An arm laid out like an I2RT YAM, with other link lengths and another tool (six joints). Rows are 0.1 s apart.
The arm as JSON. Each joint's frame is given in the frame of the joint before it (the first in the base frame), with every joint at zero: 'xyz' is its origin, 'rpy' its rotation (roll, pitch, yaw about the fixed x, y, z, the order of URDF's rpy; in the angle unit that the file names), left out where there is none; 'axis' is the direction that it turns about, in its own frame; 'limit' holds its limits. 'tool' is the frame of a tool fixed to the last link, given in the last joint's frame.
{
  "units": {
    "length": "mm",
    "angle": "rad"
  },
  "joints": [
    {
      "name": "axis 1",
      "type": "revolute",
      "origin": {
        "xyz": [
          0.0,
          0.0,
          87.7
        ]
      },
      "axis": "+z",
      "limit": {
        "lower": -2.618,
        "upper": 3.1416
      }
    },
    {
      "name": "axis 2",
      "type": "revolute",
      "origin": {
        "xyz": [
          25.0,
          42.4,
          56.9
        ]
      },
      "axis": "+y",
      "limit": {
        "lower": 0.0,
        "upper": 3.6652
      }
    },
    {
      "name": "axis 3",
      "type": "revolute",
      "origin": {
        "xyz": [
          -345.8,
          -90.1,
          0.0
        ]
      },
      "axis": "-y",
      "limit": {
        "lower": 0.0,
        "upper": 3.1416
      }
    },
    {
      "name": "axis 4",
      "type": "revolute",
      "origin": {
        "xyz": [
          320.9,
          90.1,
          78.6
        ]
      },
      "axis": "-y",
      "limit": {
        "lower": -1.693,
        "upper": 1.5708
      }
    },
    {
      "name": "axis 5",
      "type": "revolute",
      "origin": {
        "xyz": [
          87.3,
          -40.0,
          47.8
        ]
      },
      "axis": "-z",
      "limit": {
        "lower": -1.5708,
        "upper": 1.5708
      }
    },
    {
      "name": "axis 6",
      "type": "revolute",
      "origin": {
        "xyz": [
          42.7,
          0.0,
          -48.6
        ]
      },
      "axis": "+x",
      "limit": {
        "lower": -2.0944,
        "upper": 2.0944
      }
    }
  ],
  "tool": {
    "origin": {
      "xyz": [
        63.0,
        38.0,
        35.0
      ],
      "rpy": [
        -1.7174,
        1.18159,
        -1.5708
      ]
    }
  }
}
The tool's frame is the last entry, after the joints.
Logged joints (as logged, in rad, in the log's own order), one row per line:
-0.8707 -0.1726 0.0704 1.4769 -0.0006 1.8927
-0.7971 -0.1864 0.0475 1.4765 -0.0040 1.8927
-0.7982 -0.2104 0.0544 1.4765 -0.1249 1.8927
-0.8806 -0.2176 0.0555 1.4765 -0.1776 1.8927
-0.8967 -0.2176 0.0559 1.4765 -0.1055 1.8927
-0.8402 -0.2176 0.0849 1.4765 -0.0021 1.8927
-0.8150 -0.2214 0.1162 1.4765 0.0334 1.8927
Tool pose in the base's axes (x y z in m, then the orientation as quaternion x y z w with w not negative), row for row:
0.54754 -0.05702 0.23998 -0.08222 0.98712 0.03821 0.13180
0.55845 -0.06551 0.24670 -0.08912 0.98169 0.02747 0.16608
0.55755 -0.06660 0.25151 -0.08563 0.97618 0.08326 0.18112
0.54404 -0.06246 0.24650 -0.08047 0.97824 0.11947 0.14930
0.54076 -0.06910 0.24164 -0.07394 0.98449 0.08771 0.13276
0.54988 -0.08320 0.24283 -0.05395 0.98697 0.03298 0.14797
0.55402 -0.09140 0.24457 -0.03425 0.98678 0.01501 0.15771
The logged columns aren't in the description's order. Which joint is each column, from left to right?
Columns, left to right: axis 4, axis 1, axis 6, axis 3, axis 5, axis 2.
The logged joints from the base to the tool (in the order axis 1, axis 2, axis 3, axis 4, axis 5, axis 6), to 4 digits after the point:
-0.1726 1.8927 1.4769 -0.8707 -0.0006 0.0704
-0.1864 1.8927 1.4765 -0.7971 -0.0040 0.0475
-0.2104 1.8927 1.4765 -0.7982 -0.1249 0.0544
-0.2176 1.8927 1.4765 -0.8806 -0.1776 0.0555
-0.2176 1.8927 1.4765 -0.8967 -0.1055 0.0559
-0.2176 1.8927 1.4765 -0.8402 -0.0021 0.0849
-0.2214 1.8927 1.4765 -0.8150 0.0334 0.1162

